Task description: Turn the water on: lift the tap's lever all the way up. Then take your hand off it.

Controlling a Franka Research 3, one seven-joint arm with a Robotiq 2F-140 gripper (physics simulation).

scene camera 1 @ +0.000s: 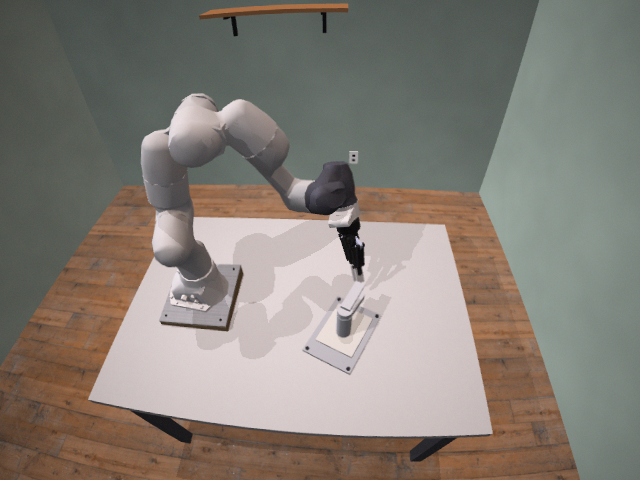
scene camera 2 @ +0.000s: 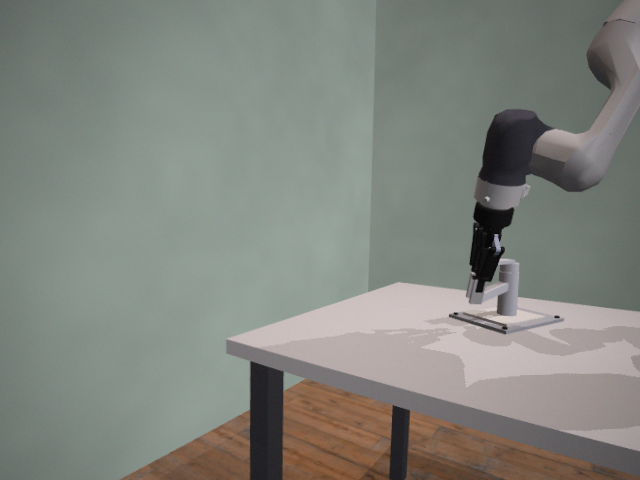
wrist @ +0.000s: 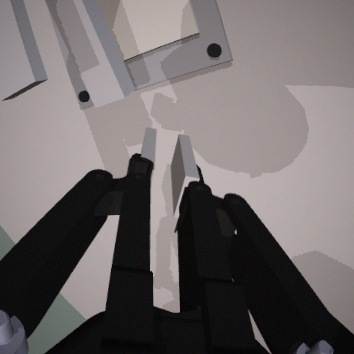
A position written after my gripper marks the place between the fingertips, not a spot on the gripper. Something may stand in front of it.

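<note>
My gripper (scene camera 2: 473, 300) is here in the scene, and I find the gripper again (scene camera 1: 358, 280), as well as through the wrist view (wrist: 163, 147). There is also a base plate (scene camera 1: 316, 349), and I can see the plate (scene camera 2: 550, 319) from that other camera too.
</note>
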